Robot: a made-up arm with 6 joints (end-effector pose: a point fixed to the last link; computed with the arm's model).
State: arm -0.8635 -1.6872 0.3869 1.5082 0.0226 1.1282
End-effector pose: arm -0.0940 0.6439 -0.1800 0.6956 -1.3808 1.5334
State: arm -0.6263 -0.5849 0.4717 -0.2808 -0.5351 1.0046
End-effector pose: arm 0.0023 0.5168 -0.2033 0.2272 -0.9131 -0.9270
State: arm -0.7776 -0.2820 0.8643 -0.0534 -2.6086 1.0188
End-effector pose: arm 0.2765 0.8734 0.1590 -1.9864 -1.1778 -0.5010
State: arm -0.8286 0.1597 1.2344 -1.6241 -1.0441 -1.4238
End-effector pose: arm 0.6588 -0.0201 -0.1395 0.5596 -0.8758 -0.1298
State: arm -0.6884 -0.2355 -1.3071 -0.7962 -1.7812 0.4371
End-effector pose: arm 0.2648 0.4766 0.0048 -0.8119 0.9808 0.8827
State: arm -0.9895 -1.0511 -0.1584 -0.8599 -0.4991 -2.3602
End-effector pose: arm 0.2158 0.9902 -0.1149 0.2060 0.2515 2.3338
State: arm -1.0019 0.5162 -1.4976 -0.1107 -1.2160 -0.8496
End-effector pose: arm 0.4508 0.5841 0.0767 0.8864 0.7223 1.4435
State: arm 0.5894 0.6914 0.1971 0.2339 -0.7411 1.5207
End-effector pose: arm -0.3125 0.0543 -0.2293 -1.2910 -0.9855 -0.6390
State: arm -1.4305 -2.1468 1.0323 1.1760 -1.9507 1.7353
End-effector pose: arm 0.1052 0.6935 -0.2422 -0.5168 1.8723 -0.0693
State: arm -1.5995 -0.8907 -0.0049 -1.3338 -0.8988 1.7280
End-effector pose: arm 0.1593 0.7648 0.1896 0.3299 -0.1342 -2.3258
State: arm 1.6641 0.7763 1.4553 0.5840 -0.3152 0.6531
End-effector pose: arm -0.0034 -0.3369 -0.0010 -0.9255 -1.1600 1.3825
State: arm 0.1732 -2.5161 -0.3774 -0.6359 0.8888 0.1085
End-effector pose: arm -0.2995 -0.2352 -0.2711 0.3099 1.0569 1.0638
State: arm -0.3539 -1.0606 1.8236 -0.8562 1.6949 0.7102
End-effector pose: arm 0.0019 1.0841 0.0275 -2.7381 -0.5984 0.2978
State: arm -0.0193 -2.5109 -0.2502 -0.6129 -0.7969 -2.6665
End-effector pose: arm -0.6961 -0.3192 -0.2850 0.4911 -0.8258 -1.0946
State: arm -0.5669 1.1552 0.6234 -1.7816 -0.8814 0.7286
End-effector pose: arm 0.1676 0.3416 -0.3159 -0.2897 -0.2711 2.9516
